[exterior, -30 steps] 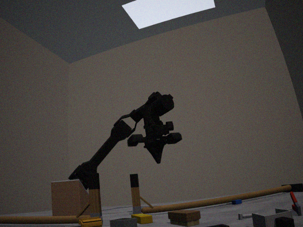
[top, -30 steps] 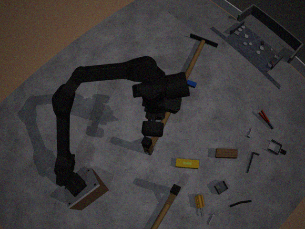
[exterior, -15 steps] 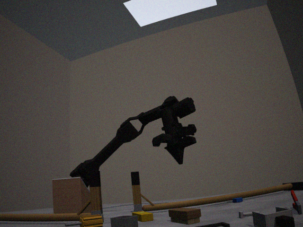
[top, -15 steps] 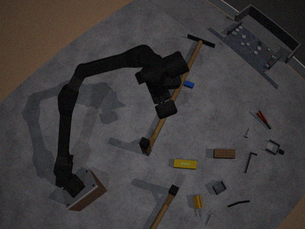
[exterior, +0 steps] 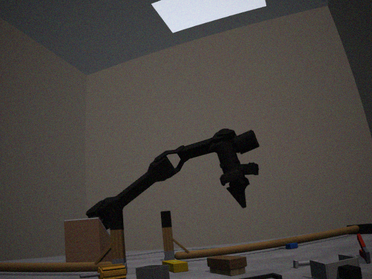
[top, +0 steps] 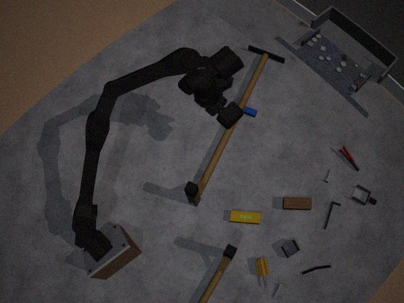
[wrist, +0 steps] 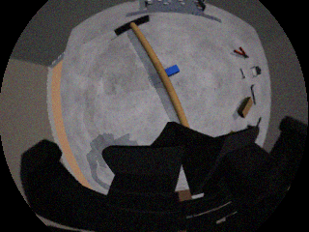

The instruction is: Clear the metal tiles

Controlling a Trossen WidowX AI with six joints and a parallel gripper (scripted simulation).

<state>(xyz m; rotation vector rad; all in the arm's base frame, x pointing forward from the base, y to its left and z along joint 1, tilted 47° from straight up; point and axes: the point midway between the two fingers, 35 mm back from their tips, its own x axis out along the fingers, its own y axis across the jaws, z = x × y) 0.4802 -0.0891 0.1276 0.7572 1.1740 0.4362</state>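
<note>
The long scraper lies 60 mm ahead of my gripper tip, 30 mm to the right of it and 70 mm below it. Round my gripper tip: grey box (150 mm behind, 410 mm to the right, 130 mm below); then yellow block (160 mm behind, 250 mm to the right, 120 mm below); then hex key (30 mm ahead, 450 mm to the right, 130 mm below).
</note>
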